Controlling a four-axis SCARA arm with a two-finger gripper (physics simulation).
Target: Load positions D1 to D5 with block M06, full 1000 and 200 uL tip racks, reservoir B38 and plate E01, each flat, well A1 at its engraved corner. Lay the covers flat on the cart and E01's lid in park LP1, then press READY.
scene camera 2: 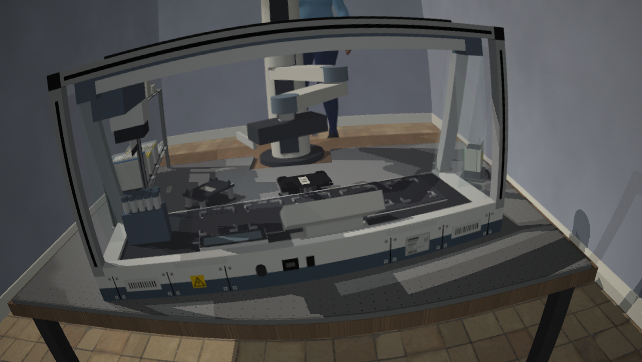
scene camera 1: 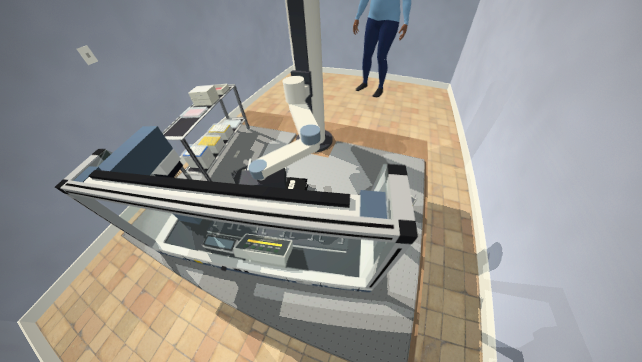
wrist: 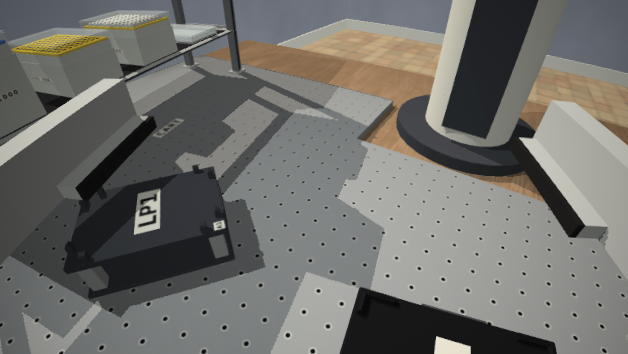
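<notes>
My gripper is open and empty, its fingers wide apart above the table between park LP1 and the column. Park LP1 is a dark stand at the left in the wrist view, its A1 mark at the near right corner. The cart stands at the back left. On its lower shelf are a rack marked 1000, a yellow-topped rack and a white-topped rack, under clear covers, and a pale flat item. The deck shows corner clips; its position labels are unreadable.
A black stand is behind the deck. The frame's top beam crosses above the deck. A blue tube rack stands at the deck's left. A sloped panel is at its front. The arm's column rises behind.
</notes>
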